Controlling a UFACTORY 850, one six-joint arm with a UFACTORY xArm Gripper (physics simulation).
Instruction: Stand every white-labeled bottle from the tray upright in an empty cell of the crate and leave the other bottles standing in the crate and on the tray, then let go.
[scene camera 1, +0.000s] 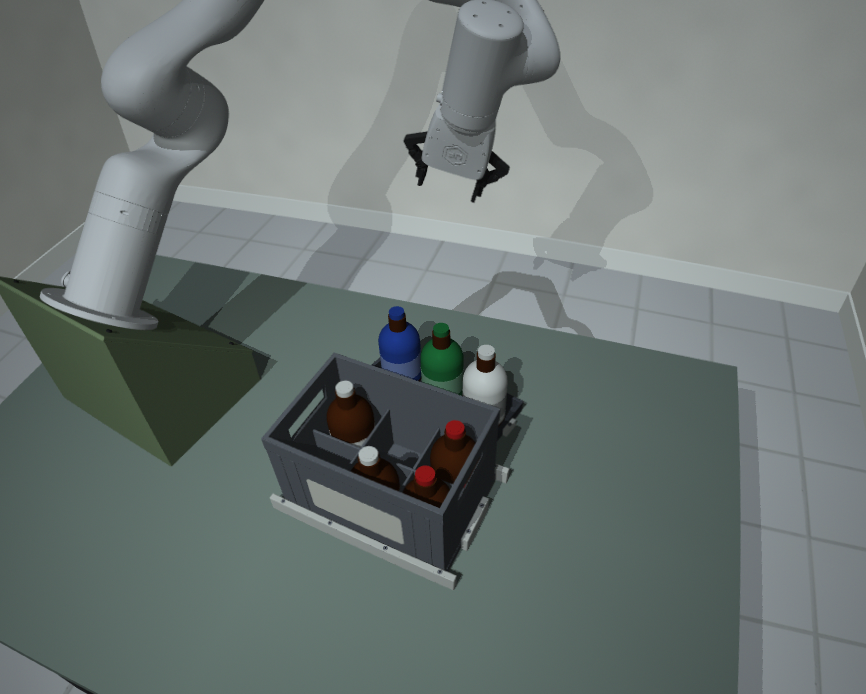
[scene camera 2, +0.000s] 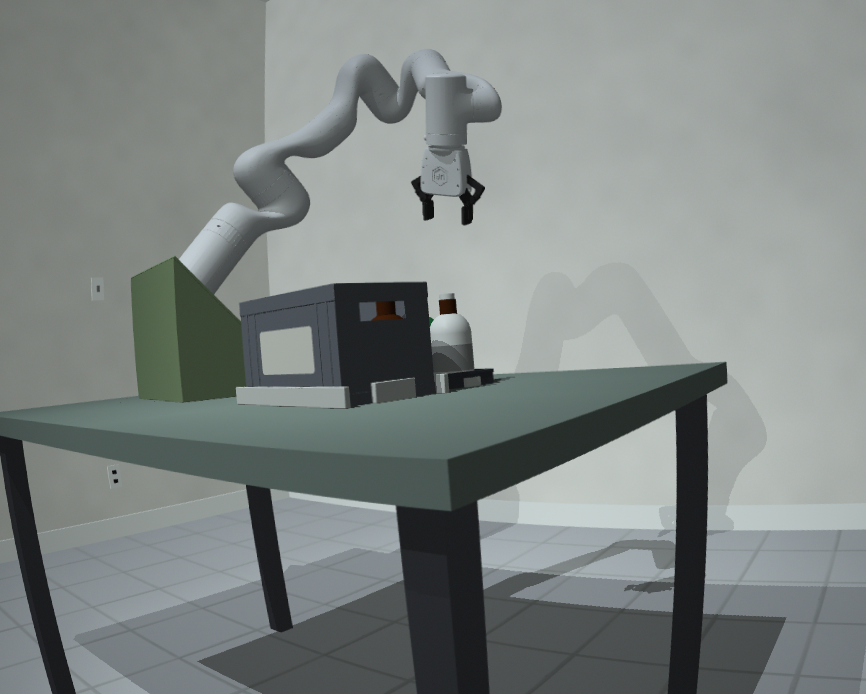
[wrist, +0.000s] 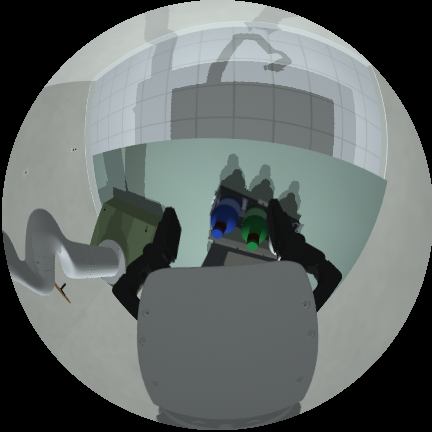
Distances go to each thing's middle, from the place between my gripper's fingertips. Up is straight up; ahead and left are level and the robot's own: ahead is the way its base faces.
Labels:
Now: the blue bottle (scene camera 1: 399, 342) 24 cm below my hand, 14 cm to the right of it and 6 cm behind it. Also, from my hand: green bottle (scene camera 1: 442, 362): 24 cm below, 16 cm to the right, 2 cm ahead.

